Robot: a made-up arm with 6 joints.
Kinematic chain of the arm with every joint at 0, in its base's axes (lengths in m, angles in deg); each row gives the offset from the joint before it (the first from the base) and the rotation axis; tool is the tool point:
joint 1: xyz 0 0 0.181 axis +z
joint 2: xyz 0 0 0 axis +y
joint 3: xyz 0 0 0.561 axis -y
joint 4: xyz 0 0 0 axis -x
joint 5: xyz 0.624 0 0 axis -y
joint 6: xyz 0 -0.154 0 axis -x
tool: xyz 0 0 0
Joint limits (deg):
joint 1: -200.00..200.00
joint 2: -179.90..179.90
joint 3: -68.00..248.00
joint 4: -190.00..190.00
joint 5: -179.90..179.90
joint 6: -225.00..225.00
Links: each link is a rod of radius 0.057 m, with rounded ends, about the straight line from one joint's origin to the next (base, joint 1, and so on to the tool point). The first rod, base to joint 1, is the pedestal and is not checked.
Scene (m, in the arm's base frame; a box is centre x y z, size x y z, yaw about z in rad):
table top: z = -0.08
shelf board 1: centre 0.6 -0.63 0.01 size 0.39 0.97 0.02 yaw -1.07
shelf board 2: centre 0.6 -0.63 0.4 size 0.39 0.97 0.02 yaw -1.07
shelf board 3: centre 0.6 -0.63 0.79 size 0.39 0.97 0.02 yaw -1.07
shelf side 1: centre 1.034 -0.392 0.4 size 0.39 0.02 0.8 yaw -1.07
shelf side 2: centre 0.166 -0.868 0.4 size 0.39 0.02 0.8 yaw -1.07
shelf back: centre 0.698 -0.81 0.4 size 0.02 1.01 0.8 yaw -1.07
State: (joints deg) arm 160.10 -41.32 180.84 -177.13 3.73 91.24
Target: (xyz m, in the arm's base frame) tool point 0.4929 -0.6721 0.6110
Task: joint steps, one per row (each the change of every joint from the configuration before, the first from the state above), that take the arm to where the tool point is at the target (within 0.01 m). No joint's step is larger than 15 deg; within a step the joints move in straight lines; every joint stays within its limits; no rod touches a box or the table.
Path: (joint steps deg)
1: 8.27 8.02 13.02 -3.36 0.00 0.00
2: 8.27 8.02 13.02 -3.35 0.00 0.00
3: -9.40 12.63 -1.40 0.20 0.00 0.00
4: -9.41 12.63 -1.41 0.20 0.00 0.00
5: -9.41 12.64 -1.40 0.21 0.00 0.00
6: -3.85 -11.25 -11.29 2.87 0.00 0.00
7: -3.86 -11.24 -11.28 2.88 0.00 0.00
8: -3.85 -11.24 -11.29 2.88 0.00 0.00

